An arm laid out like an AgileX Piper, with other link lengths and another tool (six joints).
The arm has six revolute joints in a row. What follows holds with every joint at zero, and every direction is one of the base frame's. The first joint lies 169.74 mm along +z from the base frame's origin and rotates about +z. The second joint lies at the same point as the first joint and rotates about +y. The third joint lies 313.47 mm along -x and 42.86 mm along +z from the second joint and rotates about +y. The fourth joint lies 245.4 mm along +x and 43.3 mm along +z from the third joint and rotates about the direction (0.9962, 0, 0.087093). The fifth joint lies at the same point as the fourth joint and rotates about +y. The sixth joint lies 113.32 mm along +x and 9.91 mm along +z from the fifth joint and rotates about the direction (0.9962, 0, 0.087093). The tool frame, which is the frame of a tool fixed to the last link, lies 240.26 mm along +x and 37 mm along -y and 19 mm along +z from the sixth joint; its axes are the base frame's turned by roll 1.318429, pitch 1.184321 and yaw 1.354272 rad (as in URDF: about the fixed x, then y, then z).
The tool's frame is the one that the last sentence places.
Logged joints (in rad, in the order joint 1, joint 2, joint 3, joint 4, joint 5, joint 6), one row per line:
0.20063, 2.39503, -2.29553, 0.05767, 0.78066, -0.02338
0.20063, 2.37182, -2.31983, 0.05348, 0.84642, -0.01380
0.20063, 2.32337, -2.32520, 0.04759, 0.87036, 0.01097
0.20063, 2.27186, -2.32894, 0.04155, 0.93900, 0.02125
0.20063, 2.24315, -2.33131, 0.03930, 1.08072, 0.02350
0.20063, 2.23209, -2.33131, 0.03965, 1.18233, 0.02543
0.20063, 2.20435, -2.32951, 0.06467, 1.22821, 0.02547
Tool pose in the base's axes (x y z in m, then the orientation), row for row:
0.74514, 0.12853, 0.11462, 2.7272, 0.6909, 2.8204
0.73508, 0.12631, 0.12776, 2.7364, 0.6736, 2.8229
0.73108, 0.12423, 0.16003, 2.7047, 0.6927, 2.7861
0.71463, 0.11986, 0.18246, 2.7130, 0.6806, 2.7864
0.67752, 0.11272, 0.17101, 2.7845, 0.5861, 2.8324
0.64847, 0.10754, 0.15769, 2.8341, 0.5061, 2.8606
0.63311, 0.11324, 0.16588, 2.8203, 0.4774, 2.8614
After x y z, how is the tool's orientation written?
As angles about the fixed x, y, z axes (roll, pitch, yaw), in radians.
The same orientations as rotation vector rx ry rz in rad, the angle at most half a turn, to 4 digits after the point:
0.2025, 2.3741, 0.3563
0.2100, 2.3920, 0.3527
0.2316, 2.3609, 0.3658
0.2398, 2.3735, 0.3607
0.2497, 2.4833, 0.3286
0.2593, 2.5730, 0.3029
0.2623, 2.5964, 0.3298

